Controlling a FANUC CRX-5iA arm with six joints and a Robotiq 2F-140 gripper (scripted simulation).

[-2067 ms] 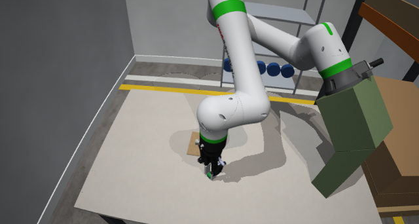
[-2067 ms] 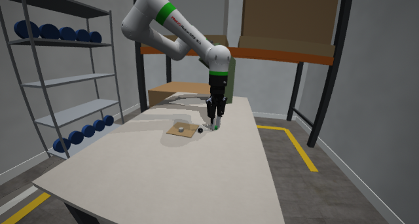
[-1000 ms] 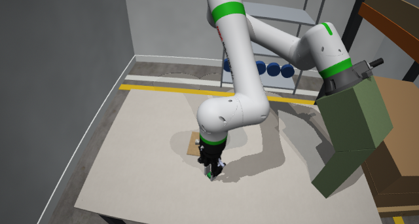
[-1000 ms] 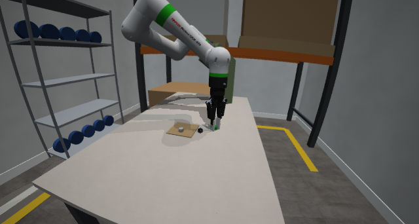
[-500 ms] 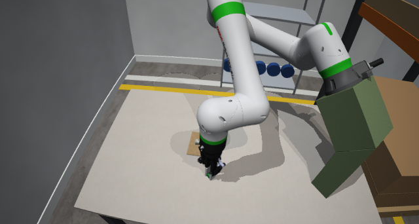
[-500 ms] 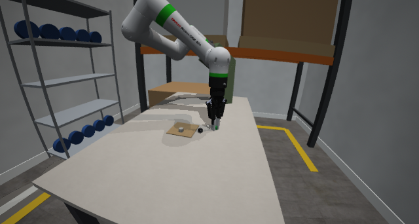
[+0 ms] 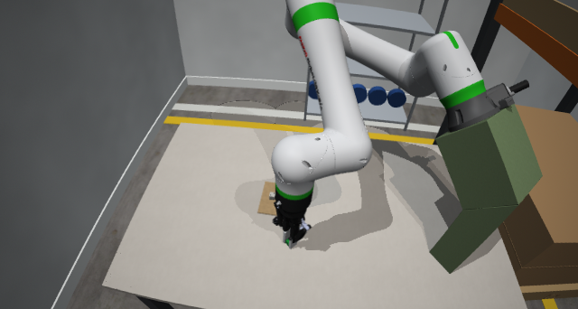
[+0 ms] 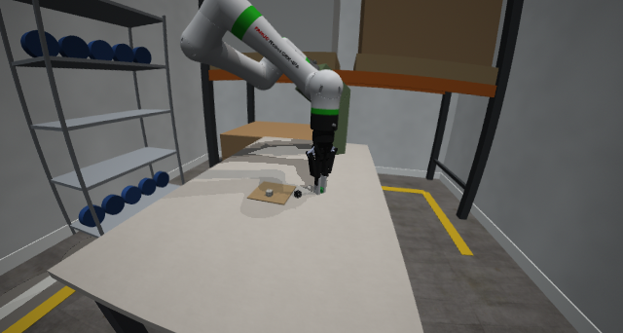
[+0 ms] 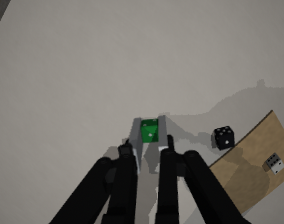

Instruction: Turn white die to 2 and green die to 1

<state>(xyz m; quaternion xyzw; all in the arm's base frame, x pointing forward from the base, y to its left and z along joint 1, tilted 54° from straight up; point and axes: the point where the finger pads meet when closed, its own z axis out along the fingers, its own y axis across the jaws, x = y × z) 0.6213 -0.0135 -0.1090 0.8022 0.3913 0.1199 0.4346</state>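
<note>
The green die is 2 cm below my hand. The rest, counted from my hand: mat 2 cm ahead, 17 cm to the right, 3 cm below; then black die 4 cm ahead, 8 cm to the right, 2 cm below; then white die 5 cm ahead, 18 cm to the right, 2 cm below.
</note>
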